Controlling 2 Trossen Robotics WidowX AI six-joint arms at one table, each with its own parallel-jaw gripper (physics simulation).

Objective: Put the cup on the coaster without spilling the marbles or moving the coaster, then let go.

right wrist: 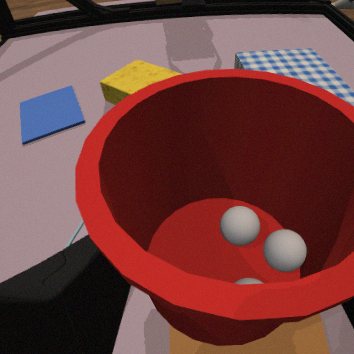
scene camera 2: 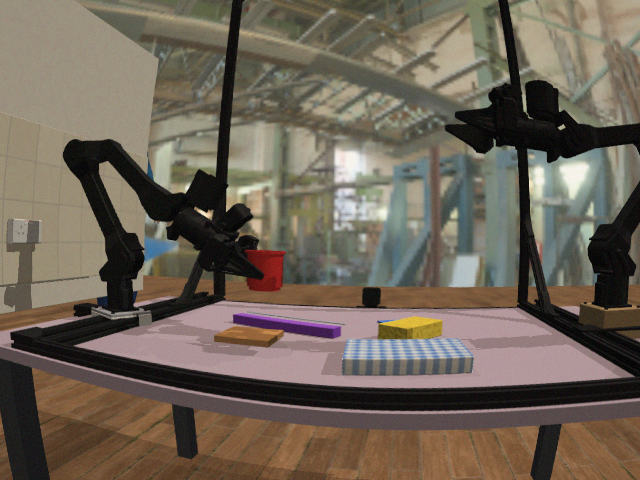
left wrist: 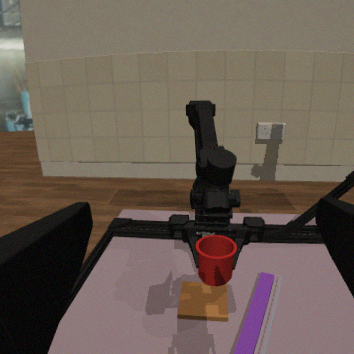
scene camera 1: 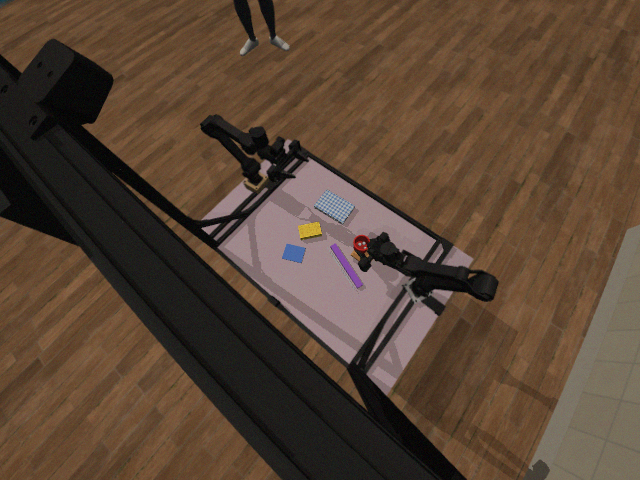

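Where they show: left gripper, between the fingertips: (scene camera 2: 449, 121) (left wrist: 205, 211) (scene camera 1: 302, 169); right gripper, between the fingertips: (right wrist: 222, 219) (scene camera 2: 268, 276) (left wrist: 214, 267) (scene camera 1: 359, 245); left arm's base, origin of its link: (scene camera 2: 611, 305) (scene camera 1: 255, 179); right arm's base, origin of its link: (scene camera 2: 120, 309) (scene camera 1: 418, 288).
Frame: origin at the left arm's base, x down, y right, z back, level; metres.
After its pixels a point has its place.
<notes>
The red cup (scene camera 1: 355, 244) {x -0.038, y 0.049, z -0.645 m} (scene camera 2: 266, 273) {x -0.062, y 0.018, z -0.662 m} (left wrist: 216, 267) {x -0.075, y 0.048, z -0.639 m} (right wrist: 190, 230) {x -0.038, y 0.060, z -0.657 m} is upright in the air above the wooden coaster (scene camera 1: 355, 255) {x 0.048, y 0.067, z -0.665 m} (scene camera 2: 248, 336) {x 0.047, y 0.002, z -0.692 m} (left wrist: 202, 300) {x 0.047, y 0.029, z -0.688 m} (right wrist: 300, 335) {x 0.047, y -0.002, z -0.697 m}, a clear gap over it. In the left wrist view the cup's base overlaps the coaster's far edge. Three pale marbles (right wrist: 240, 225) {x -0.052, y 0.042, z -0.666 m} lie inside, one partly hidden by the rim. My right gripper (scene camera 1: 366, 251) {x -0.055, y 0.048, z -0.664 m} (scene camera 2: 258, 264) {x -0.055, y 0.048, z -0.664 m} (left wrist: 214, 267) {x -0.055, y 0.048, z -0.664 m} is shut on the cup from its sides. The coaster lies flat, partly hidden in scene camera 1. My left gripper (scene camera 1: 299, 167) {x -0.327, y -0.001, z -0.349 m} (scene camera 2: 451, 120) {x -0.327, y -0.001, z -0.349 m} is open and empty, high over the table's other end.
A purple bar (scene camera 1: 346, 266) {x 0.038, y 0.140, z -0.657 m} (scene camera 2: 286, 325) {x 0.045, y 0.111, z -0.642 m} (left wrist: 255, 315) {x 0.038, y 0.126, z -0.634 m} lies close beside the coaster, with a thin clear strip along it. A yellow sponge (scene camera 1: 310, 230) {x 0.029, y 0.080, z -0.411 m} (scene camera 2: 410, 329) {x 0.031, y 0.020, z -0.415 m}, a flat blue square (scene camera 1: 294, 253) {x 0.055, y 0.217, z -0.405 m} (right wrist: 50, 115) {x 0.055, y 0.212, z -0.415 m} and a blue-checked block (scene camera 1: 334, 206) {x 0.034, y -0.102, z -0.439 m} (scene camera 2: 407, 356) {x 0.034, y -0.156, z -0.440 m} lie farther off.
</notes>
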